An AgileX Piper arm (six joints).
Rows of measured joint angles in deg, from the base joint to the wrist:
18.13 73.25 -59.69 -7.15 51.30 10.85
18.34 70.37 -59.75 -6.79 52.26 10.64
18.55 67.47 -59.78 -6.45 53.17 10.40
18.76 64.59 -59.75 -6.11 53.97 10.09
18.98 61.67 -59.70 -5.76 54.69 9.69
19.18 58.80 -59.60 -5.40 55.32 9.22
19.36 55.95 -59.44 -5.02 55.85 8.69
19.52 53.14 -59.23 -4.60 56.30 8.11
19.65 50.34 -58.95 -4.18 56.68 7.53
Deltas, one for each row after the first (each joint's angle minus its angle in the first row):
0.21 -2.88 -0.06 0.36 0.96 -0.21
0.42 -5.78 -0.09 0.70 1.87 -0.45
0.63 -8.66 -0.06 1.04 2.67 -0.76
0.85 -11.58 -0.01 1.39 3.39 -1.16
1.05 -14.45 0.09 1.75 4.02 -1.63
1.23 -17.30 0.25 2.13 4.55 -2.16
1.39 -20.11 0.46 2.55 5.00 -2.74
1.52 -22.91 0.74 2.97 5.38 -3.32

